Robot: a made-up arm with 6 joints.
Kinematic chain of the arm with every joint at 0, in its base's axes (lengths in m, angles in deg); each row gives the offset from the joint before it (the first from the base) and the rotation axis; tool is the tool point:
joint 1: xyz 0 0 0.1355 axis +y
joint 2: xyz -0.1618 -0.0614 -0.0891 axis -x
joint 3: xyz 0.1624 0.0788 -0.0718 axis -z
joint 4: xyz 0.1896 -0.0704 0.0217 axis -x
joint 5: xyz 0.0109 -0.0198 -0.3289 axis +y
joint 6: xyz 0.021 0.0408 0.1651 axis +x
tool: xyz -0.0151 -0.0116 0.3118
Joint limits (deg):
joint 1: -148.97..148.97
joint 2: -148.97..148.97
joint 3: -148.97..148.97
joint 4: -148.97..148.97
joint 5: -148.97..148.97
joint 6: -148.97..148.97
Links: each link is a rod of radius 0.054 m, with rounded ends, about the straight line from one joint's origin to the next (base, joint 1, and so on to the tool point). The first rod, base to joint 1, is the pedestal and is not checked.
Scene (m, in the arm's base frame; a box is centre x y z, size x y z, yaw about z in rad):
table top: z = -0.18
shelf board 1: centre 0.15 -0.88 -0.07 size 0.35 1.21 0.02 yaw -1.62
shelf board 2: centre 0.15 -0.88 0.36 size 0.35 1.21 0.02 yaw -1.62
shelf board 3: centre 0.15 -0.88 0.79 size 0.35 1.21 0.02 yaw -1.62
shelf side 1: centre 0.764 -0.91 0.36 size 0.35 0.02 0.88 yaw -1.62
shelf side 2: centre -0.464 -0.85 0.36 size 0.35 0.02 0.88 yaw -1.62
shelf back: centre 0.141 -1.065 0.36 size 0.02 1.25 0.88 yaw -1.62
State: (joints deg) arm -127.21 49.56 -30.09 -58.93 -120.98 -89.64
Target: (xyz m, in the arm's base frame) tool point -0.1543 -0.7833 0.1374
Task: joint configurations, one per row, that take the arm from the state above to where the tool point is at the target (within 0.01 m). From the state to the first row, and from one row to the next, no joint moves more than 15 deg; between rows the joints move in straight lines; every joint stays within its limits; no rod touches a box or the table.
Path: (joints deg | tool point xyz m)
1: -126.33 58.54 -31.47 -44.99 -125.64 -81.77 | 0.6127 0.0806 0.2929
2: -125.44 67.52 -32.85 -31.05 -130.31 -73.90 | 0.6607 -0.1718 0.2988
3: -124.56 76.49 -34.23 -17.11 -134.98 -66.03 | 0.5969 -0.4356 0.2730
4: -123.67 85.47 -35.60 -3.17 -139.64 -58.15 | 0.4196 -0.6564 0.2237
5: -122.79 94.45 -36.98 10.77 -144.30 -50.28 | 0.1532 -0.7831 0.1702
6: -121.91 103.43 -38.36 24.71 -148.97 -42.41 | -0.1543 -0.7833 0.1374

